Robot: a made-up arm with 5 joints.
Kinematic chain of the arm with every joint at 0, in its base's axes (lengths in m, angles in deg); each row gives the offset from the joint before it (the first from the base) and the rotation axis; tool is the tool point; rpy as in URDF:
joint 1: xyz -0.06 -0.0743 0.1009 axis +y
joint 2: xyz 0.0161 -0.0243 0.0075 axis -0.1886 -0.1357 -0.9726
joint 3: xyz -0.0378 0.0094 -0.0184 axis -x
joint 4: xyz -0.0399 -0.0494 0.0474 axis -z
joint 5: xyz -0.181 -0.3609 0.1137 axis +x
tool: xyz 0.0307 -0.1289 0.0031 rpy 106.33 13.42 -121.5
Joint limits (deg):
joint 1: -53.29..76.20
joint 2: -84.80..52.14
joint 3: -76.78..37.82
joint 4: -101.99..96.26
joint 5: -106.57..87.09
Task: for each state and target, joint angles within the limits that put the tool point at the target. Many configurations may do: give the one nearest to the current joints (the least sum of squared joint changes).
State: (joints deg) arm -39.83 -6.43 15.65 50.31 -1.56
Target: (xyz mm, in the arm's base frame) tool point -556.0 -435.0 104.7
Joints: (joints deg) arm -27.34 -10.82 19.96 41.48 10.50
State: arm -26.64 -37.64 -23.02 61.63 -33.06
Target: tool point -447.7 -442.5 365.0
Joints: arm -1.04 -35.70 -19.06 84.54 -47.74
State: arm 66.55 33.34 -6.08 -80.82 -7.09
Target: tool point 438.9 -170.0 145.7
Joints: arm 31.87 2.91 34.94 -86.34 -24.04
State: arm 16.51 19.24 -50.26 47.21 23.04
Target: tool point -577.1 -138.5 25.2
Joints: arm 9.91 16.66 -48.95 47.25 63.77
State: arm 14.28 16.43 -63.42 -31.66 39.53
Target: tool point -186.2 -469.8 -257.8
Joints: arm 14.98 17.60 -56.63 -32.64 37.94
